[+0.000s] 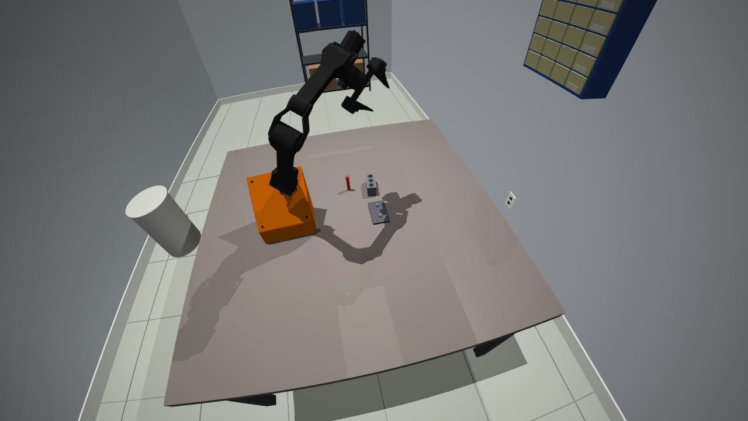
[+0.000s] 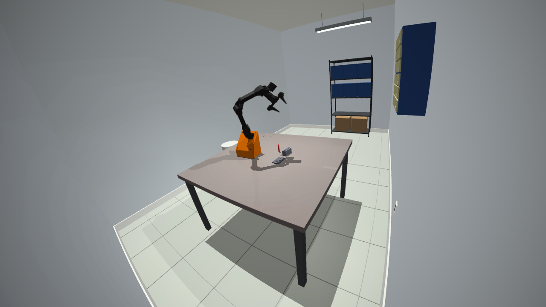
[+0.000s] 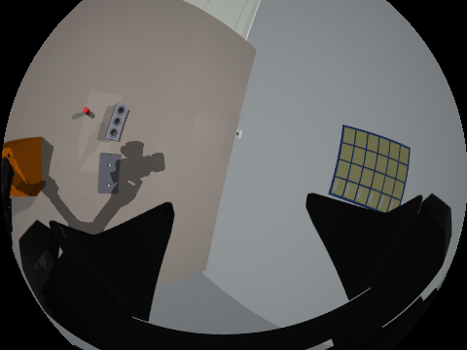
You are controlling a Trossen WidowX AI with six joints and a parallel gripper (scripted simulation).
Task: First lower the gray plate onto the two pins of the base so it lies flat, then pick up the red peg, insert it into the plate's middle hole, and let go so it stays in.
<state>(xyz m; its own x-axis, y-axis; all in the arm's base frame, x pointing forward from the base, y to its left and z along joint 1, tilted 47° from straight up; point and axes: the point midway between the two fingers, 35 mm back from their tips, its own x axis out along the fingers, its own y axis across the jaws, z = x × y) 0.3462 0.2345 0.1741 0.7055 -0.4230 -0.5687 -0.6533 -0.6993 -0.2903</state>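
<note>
Now: the gray plate 40 mm behind my gripper tip, 50 mm to the left of it and 410 mm below it. The rest, counted from my gripper tip: red peg 140 mm behind, 70 mm to the left, 410 mm below.
</note>
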